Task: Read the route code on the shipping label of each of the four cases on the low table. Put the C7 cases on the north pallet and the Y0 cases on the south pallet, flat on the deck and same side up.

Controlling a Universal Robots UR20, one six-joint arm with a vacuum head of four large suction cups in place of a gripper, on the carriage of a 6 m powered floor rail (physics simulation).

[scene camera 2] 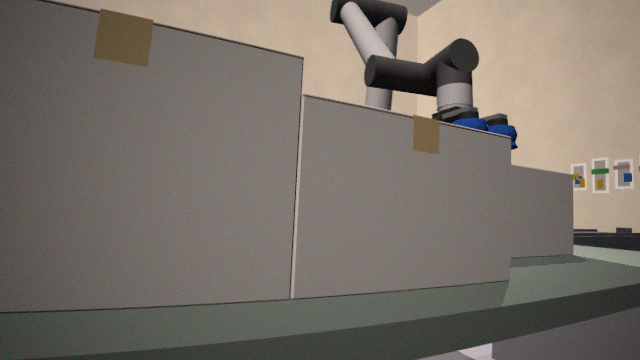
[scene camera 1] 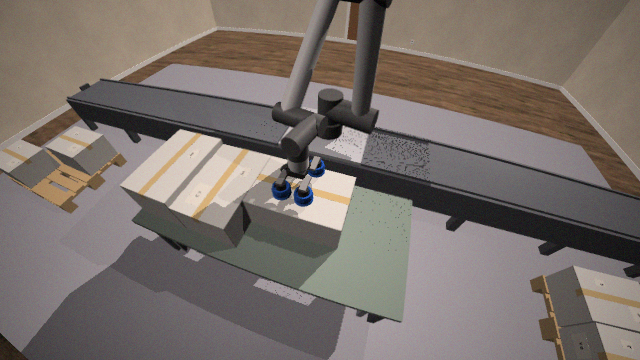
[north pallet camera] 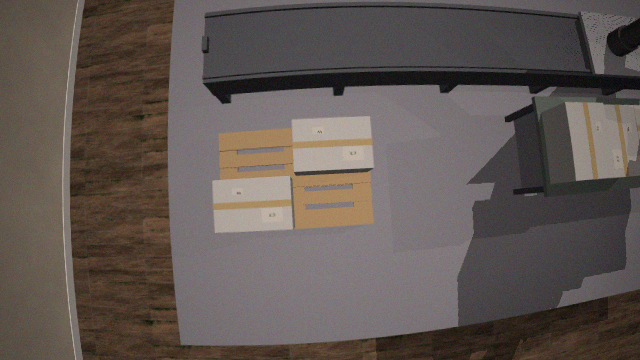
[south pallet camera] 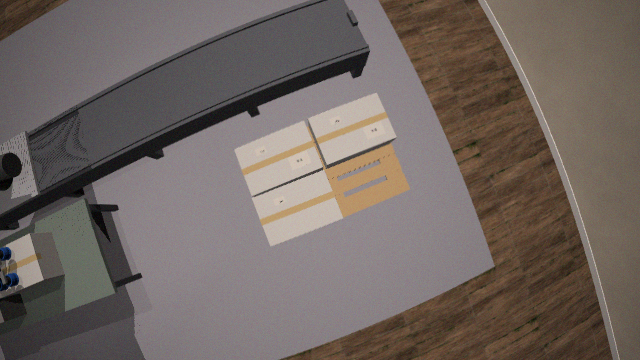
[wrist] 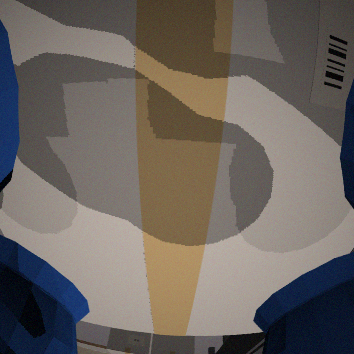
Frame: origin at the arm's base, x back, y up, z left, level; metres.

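Seen in the pictures: hand, tool point: (scene camera 1: 299,181) (south pallet camera: 5,268) (wrist: 174,245); arm's base, link origin: (scene camera 1: 328,131) (north pallet camera: 616,44).
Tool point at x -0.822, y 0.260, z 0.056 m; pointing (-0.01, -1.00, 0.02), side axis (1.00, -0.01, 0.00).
Offsets run from my tool point to a thing's middle. Level surfaces: height alone.
My suction head (scene camera 1: 299,181) (scene camera 2: 485,127) is open, its blue cups low over the right case {dx -0.002, dy -0.179, dz +0.010 m} (scene camera 1: 327,205) (scene camera 2: 542,215) (south pallet camera: 30,270) (wrist: 100,300), a small gap above it. A barcode label shows there in the wrist view; its route code does not show. The left case {dx -0.097, dy -0.157, dz -0.847 m} (scene camera 1: 170,160) (scene camera 2: 165,175) and the middle case {dx -0.097, dy -0.179, dz -0.466 m} (scene camera 1: 210,170) (scene camera 2: 370,210) stand side by side on the low table {dy -0.300 m} (scene camera 1: 380,260). The middle label looks like C7, small and blurred. The north pallet (north pallet camera: 335,217) holds two cases with C7-like labels, placed diagonally. The south pallet (south pallet camera: 375,200) holds three cases; one side label reads like Y0.
The long dark rail (scene camera 1: 200,107) (north pallet camera: 390,40) (south pallet camera: 210,85) runs behind the table and pallets. Bare deck shows at two corners of the north pallet and one corner of the south pallet. The taller left and middle cases stand close beside the head.
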